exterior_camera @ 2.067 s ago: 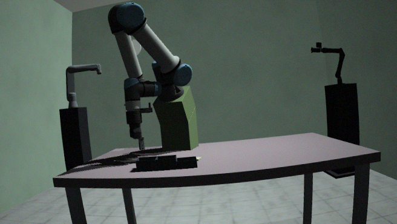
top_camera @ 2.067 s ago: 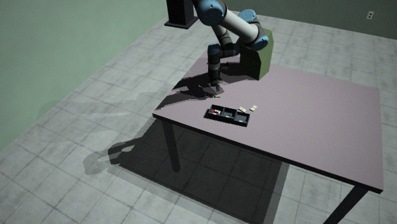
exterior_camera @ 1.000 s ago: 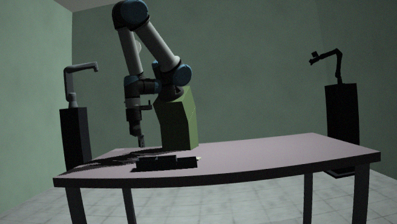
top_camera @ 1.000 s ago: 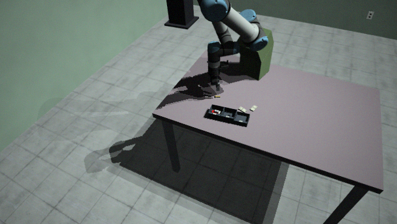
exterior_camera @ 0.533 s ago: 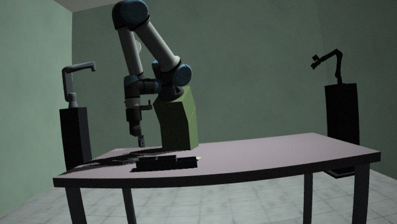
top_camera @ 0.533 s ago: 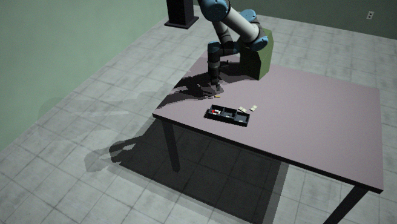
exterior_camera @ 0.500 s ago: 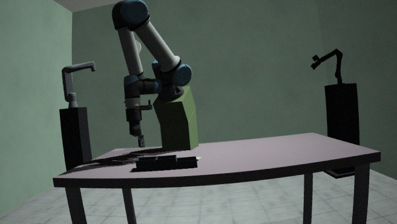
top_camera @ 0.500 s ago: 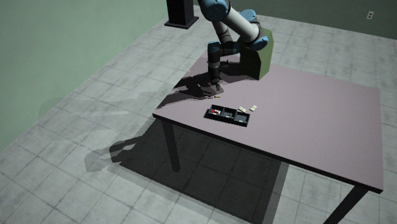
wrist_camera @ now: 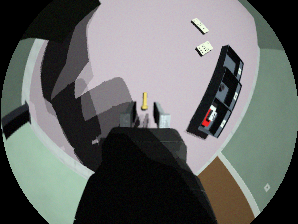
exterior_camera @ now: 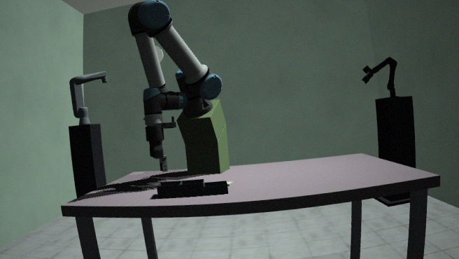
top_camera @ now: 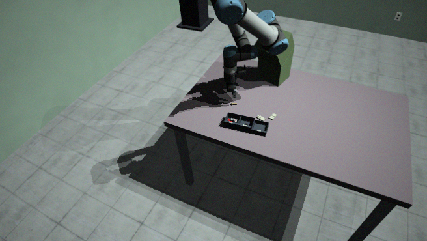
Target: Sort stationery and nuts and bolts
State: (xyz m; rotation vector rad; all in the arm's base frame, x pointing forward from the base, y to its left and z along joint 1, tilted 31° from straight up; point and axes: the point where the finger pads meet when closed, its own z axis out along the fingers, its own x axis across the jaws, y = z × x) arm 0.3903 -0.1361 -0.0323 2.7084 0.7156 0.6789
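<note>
Now: hand 1 cm to the left of the yellow thing and 8 cm above it. Also, from my hand: red item: 16 cm ahead, 6 cm to the left, 7 cm below; small grey object: 16 cm ahead, 6 cm to the left, 6 cm below.
</note>
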